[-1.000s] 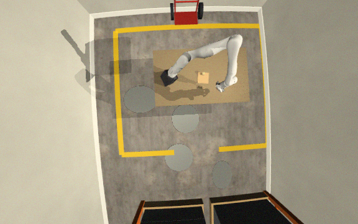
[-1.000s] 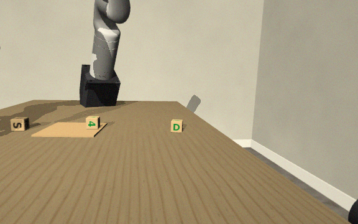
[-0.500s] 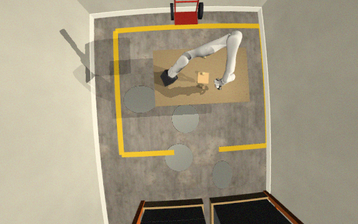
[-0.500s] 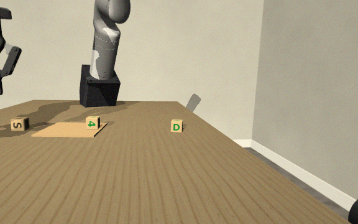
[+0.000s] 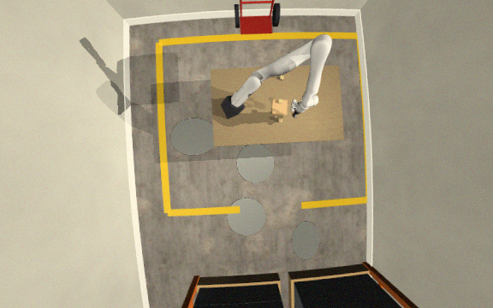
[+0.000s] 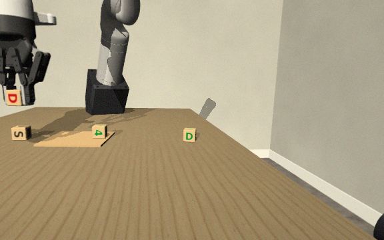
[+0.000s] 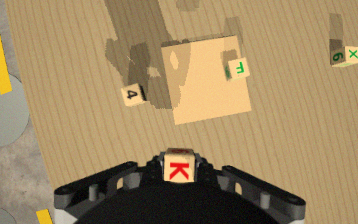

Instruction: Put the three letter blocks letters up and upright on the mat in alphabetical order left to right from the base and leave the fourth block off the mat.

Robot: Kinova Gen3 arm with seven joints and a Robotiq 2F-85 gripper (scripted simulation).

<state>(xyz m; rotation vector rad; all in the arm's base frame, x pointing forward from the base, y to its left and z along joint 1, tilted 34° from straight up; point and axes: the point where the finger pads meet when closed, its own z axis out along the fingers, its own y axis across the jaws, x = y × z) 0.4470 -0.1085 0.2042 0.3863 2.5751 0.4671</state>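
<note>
Now: hand 110 mm above the tan mat, 100 mm past it and 70 mm to the right of it.
</note>
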